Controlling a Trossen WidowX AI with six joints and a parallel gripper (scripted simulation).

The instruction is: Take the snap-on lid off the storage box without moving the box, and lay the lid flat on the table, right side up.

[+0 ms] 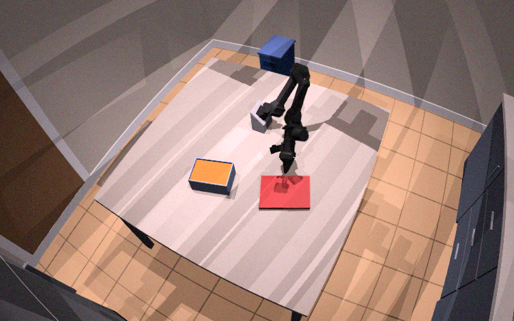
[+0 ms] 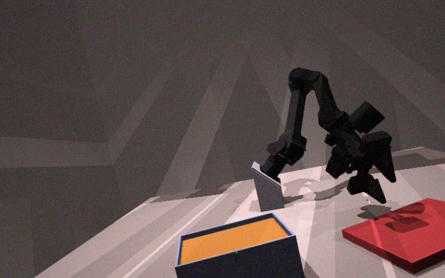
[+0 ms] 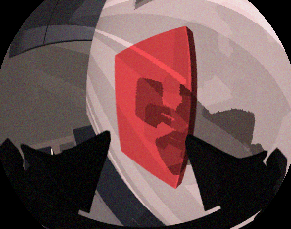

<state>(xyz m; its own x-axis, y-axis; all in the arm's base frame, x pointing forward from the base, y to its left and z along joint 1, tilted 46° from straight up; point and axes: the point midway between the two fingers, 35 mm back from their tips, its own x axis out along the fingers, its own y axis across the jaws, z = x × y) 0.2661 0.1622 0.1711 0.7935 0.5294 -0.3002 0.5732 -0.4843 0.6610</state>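
The red lid lies 70 mm ahead of my gripper tip, 20 mm to the left of it and 50 mm below it. The rest, counted from my gripper tip: storage box: 130 mm ahead, 330 mm to the right, 20 mm below.
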